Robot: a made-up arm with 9 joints. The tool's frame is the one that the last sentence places.
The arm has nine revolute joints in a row. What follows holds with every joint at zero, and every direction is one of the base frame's. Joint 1 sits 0.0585 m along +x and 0.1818 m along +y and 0.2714 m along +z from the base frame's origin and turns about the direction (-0.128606, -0.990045, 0.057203). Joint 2 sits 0.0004 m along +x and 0.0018 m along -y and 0.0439 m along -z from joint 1 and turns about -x. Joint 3 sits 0.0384 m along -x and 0.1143 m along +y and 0.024 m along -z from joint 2 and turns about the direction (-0.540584, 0.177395, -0.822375). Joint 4 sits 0.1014 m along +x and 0.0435 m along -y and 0.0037 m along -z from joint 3 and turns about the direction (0.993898, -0.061, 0.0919). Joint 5 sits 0.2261 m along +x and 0.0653 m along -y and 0.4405 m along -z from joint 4 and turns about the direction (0.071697, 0.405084, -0.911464). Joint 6 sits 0.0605 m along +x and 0.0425 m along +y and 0.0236 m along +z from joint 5 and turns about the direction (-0.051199, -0.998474, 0.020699). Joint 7 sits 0.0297 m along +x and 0.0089 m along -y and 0.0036 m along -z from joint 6 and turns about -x. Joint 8 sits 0.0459 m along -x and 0.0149 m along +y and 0.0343 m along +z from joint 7 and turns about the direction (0.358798, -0.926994, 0.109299). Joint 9 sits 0.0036 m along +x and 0.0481 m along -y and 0.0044 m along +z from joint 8 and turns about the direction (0.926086, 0.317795, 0.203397). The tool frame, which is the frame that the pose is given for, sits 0.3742 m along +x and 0.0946 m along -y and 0.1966 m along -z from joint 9; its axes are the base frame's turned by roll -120.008, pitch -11.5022 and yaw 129.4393 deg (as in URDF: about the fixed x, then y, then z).
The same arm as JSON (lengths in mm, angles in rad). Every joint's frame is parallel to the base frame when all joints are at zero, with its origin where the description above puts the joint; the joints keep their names.
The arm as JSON. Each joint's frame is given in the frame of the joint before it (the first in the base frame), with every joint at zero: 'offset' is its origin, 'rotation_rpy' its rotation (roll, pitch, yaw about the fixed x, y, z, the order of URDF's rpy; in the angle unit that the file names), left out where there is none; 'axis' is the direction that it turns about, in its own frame. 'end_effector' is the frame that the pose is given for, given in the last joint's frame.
{"length_unit": "mm", "angle_unit": "rad", "chain": [
  {"id": "joint 1", "offset": [58.5, 181.8, 271.4], "axis": [-0.128606, -0.990045, 0.057203]},
  {"id": "joint 2", "offset": [0.4, -1.8, -43.9], "axis": [-1.0, 0.0, 0.0]},
  {"id": "joint 3", "offset": [-38.4, 114.3, -24.0], "axis": [-0.540584, 0.177395, -0.822375]},
  {"id": "joint 4", "offset": [101.4, -43.5, -3.7], "axis": [0.993898, -0.061, 0.0919]},
  {"id": "joint 5", "offset": [226.1, -65.3, -440.5], "axis": [0.071697, 0.405084, -0.911464]},
  {"id": "joint 6", "offset": [60.5, 42.5, 23.6], "axis": [-0.051199, -0.998474, 0.020699]},
  {"id": "joint 7", "offset": [29.7, -8.9, -3.6], "axis": [-1.0, 0.0, 0.0]},
  {"id": "joint 8", "offset": [-45.9, 14.9, 34.3], "axis": [0.358798, -0.926994, 0.109299]},
  {"id": "joint 9", "offset": [3.6, -48.1, 4.4], "axis": [0.926086, 0.317795, 0.203397]}
], "end_effector": {"offset": [374.2, -94.6, -196.6], "rotation_rpy": [-2.0945, -0.2008, 2.2591]}}

